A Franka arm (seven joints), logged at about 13 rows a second.
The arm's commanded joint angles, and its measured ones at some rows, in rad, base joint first. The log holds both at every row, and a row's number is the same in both.
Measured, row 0:
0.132, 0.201, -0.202, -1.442, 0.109, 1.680, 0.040
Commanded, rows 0 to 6:
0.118, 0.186, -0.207, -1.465, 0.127, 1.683, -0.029
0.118, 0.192, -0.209, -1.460, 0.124, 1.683, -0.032
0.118, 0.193, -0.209, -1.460, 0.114, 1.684, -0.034
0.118, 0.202, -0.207, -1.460, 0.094, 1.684, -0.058
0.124, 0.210, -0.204, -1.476, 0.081, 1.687, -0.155
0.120, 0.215, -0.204, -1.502, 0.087, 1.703, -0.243
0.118, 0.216, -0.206, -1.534, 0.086, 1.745, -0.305
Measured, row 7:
0.121, 0.214, -0.205, -1.481, 0.096, 1.691, -0.187
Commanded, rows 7 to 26:
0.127, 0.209, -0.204, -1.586, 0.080, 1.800, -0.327
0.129, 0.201, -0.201, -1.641, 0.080, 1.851, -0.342
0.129, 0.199, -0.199, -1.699, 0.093, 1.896, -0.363
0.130, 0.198, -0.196, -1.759, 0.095, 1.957, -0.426
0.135, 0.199, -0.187, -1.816, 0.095, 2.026, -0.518
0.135, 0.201, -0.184, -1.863, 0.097, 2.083, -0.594
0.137, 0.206, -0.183, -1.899, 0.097, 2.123, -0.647
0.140, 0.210, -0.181, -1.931, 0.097, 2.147, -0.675
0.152, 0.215, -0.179, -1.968, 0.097, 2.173, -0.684
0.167, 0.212, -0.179, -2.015, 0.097, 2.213, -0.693
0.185, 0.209, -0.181, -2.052, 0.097, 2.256, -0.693
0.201, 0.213, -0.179, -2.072, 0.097, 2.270, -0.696
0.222, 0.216, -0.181, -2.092, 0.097, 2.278, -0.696
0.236, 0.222, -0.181, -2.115, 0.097, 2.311, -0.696
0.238, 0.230, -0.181, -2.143, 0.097, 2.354, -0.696
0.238, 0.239, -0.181, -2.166, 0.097, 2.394, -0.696
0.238, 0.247, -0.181, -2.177, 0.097, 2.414, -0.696
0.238, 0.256, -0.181, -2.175, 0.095, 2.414, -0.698
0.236, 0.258, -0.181, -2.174, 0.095, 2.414, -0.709
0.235, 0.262, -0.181, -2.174, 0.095, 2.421, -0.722
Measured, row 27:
0.232, 0.271, -0.175, -2.156, 0.093, 2.393, -0.686
